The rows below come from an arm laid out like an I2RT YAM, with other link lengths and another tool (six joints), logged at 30 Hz.
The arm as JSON. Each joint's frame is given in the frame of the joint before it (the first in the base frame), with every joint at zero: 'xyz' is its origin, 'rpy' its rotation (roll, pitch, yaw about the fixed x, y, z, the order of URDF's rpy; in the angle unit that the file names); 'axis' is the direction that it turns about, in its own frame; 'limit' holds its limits. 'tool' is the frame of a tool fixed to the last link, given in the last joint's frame.
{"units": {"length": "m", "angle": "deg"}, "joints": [
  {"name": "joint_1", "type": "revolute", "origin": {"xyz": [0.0, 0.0, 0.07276], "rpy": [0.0, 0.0, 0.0]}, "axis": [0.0, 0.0, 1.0], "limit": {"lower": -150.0, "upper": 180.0}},
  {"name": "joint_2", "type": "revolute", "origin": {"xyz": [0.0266, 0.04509, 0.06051], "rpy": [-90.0, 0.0, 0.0]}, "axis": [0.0, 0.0, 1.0], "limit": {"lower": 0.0, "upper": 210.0}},
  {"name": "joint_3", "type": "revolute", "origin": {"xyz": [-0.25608, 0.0, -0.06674], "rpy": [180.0, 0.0, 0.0]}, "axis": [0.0, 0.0, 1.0], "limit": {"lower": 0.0, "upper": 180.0}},
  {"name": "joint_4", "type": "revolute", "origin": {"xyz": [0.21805, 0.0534, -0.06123], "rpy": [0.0, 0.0, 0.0]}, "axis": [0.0, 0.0, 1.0], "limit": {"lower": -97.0, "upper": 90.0}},
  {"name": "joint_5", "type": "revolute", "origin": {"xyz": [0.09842, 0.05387, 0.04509], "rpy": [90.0, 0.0, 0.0]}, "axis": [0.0, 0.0, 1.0], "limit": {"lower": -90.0, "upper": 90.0}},
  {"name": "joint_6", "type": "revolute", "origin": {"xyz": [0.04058, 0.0, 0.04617], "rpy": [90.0, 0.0, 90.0]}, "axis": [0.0, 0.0, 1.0], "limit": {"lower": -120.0, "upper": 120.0}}
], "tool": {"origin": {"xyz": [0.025, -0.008, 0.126], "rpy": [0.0, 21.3, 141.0]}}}
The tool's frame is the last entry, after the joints.
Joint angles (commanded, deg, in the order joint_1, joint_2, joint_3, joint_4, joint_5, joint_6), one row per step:
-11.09, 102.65, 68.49, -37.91, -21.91, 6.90
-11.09, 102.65, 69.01, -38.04, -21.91, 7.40
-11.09, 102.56, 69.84, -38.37, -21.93, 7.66
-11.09, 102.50, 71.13, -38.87, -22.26, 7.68
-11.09, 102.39, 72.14, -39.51, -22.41, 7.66
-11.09, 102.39, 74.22, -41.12, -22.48, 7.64
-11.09, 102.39, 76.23, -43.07, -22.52, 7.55
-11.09, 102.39, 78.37, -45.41, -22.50, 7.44
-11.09, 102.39, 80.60, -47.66, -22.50, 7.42
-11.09, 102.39, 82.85, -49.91, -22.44, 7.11
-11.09, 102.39, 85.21, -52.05, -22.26, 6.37
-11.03, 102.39, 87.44, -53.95, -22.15, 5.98
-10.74, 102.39, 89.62, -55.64, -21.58, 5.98
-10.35, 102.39, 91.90, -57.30, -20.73, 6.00
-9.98, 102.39, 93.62, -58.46, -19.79, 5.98
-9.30, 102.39, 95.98, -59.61, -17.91, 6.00
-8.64, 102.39, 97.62, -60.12, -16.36, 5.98
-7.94, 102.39, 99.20, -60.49, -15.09, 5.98
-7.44, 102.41, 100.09, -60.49, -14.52, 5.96
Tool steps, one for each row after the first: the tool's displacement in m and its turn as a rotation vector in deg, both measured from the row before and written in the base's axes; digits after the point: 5 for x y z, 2 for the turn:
0.00212, -0.00045, 0.00246, 0.10, -0.23, -0.44
0.00316, -0.00058, 0.00444, 0.00, -0.50, -0.22
0.00502, -0.00002, 0.00675, 0.15, -0.89, 0.09
0.00284, -0.00012, 0.00525, 0.04, -0.50, 0.07
0.00410, -0.00060, 0.00875, -0.03, -0.48, 0.04
0.00209, -0.00029, 0.00781, -0.01, -0.09, 0.09
0.00083, -0.00021, 0.00787, -0.02, 0.17, 0.09
0.00129, -0.00025, 0.00859, 0.00, 0.01, 0.02
0.00115, -0.00038, 0.00877, -0.18, -0.09, 0.25
0.00189, -0.00083, 0.00964, -0.50, -0.41, 0.58
0.00188, -0.00022, 0.00934, -0.32, -0.42, 0.36
0.00209, 0.00007, 0.00911, -0.61, -0.38, 0.08
0.00227, -0.00003, 0.00962, -0.88, -0.46, 0.06
0.00185, -0.00034, 0.00732, -0.96, -0.40, 0.03
0.00398, -0.00113, 0.01077, -1.90, -0.90, -0.08
0.00382, -0.00020, 0.00817, -1.58, -0.90, 0.03
0.00408, 0.00096, 0.00838, -1.31, -1.03, 0.15
0.00319, 0.00170, 0.00517, -0.63, -0.80, 0.26

